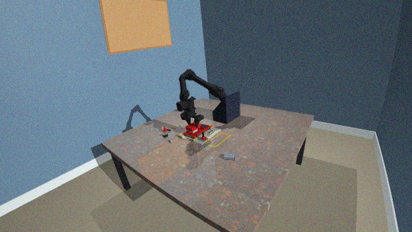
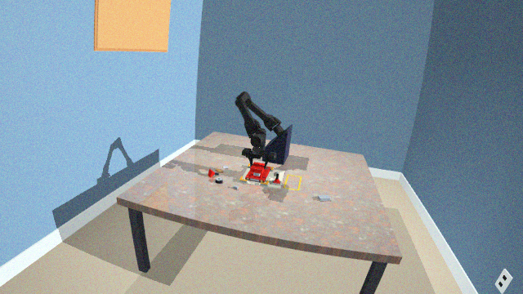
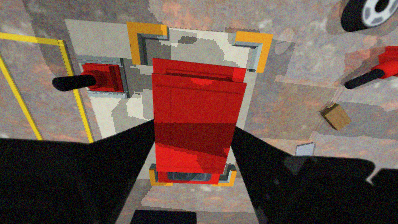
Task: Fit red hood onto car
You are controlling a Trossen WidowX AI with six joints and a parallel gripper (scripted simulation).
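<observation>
Right now the red hood is 10 mm above my gripper tip. Also, from my gripper tip: grey engine block: 40 mm below; then white jig: 30 mm behind, 10 mm to the left, 50 mm below.
</observation>
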